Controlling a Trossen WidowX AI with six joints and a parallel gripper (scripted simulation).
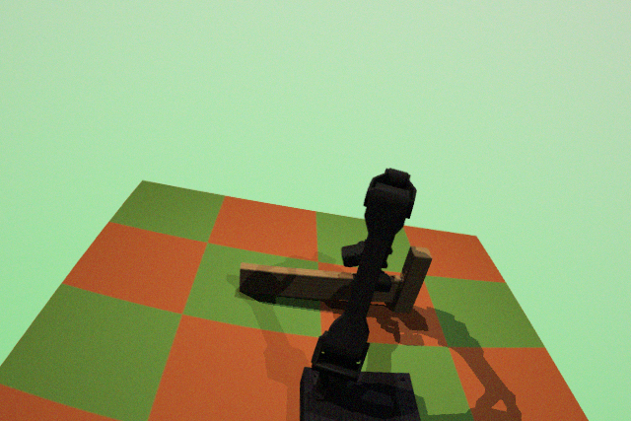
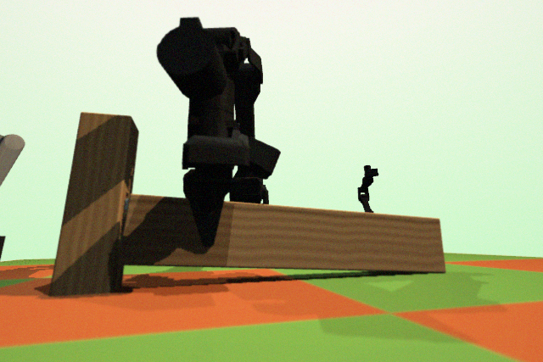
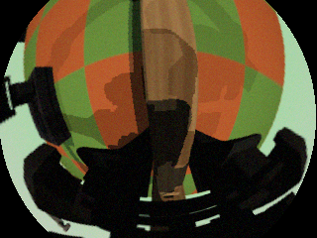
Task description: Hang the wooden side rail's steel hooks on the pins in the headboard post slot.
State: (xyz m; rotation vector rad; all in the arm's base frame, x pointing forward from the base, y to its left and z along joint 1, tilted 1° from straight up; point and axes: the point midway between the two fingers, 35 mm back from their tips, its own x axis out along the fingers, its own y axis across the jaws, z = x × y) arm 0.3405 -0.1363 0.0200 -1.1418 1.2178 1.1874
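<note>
My gripper tip is now 110 mm to the left of the headboard post, 40 mm below it and 10 mm past it.
</note>
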